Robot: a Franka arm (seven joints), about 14 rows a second.
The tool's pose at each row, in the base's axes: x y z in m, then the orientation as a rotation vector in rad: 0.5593, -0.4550, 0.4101, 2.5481, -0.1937, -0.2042; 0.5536, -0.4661, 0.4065, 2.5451, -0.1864, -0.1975; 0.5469, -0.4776, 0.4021, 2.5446, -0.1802, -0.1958; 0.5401, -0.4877, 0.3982, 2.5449, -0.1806, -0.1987; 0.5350, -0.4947, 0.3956, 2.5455, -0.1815, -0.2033; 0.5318, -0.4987, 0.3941, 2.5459, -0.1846, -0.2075; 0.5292, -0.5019, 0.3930, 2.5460, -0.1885, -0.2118; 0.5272, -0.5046, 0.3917, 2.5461, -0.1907, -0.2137; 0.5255, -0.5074, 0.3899, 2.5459, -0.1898, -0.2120; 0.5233, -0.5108, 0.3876, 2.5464, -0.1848, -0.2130
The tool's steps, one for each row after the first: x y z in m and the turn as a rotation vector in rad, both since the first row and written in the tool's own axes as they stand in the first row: -0.0032, 0.0077, 0.0099, -0.0039, 0.0064, -0.0034; -0.0072, 0.0154, 0.0209, -0.0051, 0.0090, -0.0073; -0.0116, 0.0223, 0.0308, -0.0047, 0.0068, -0.0077; -0.0150, 0.0271, 0.0376, -0.0040, 0.0033, -0.0081; -0.0173, 0.0299, 0.0416, -0.0032, -0.0004, -0.0069; -0.0191, 0.0322, 0.0447, -0.0026, -0.0043, -0.0051; -0.0205, 0.0339, 0.0476, -0.0022, -0.0062, -0.0040; -0.0214, 0.0353, 0.0509, -0.0026, -0.0047, -0.0042; -0.0227, 0.0371, 0.0550, -0.0026, -0.0044, -0.0080
